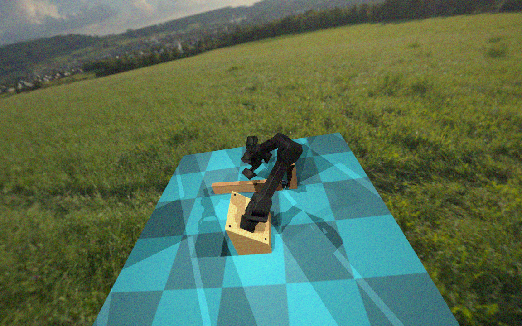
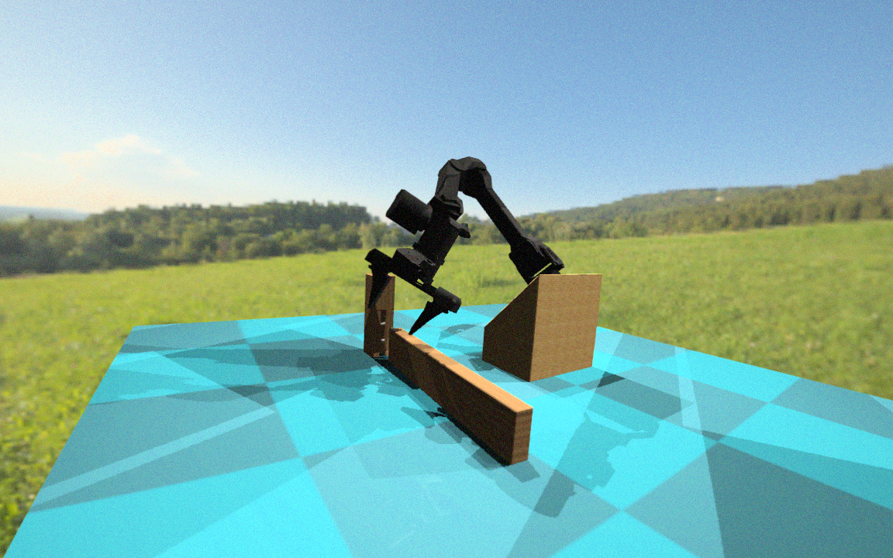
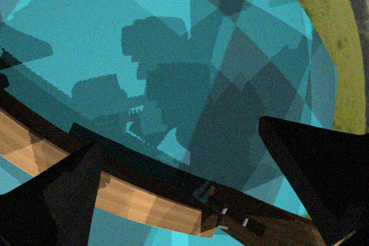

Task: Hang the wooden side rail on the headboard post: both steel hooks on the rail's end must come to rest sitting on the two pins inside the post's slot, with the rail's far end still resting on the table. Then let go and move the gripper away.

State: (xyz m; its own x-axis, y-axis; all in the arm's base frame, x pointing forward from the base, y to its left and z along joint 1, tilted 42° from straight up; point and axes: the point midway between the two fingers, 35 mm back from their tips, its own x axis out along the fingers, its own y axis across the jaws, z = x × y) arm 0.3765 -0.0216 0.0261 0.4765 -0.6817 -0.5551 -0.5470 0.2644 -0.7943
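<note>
The headboard post lies 17 cm to the right of my gripper tip, 5 cm behind it and 3 cm below it.
</note>
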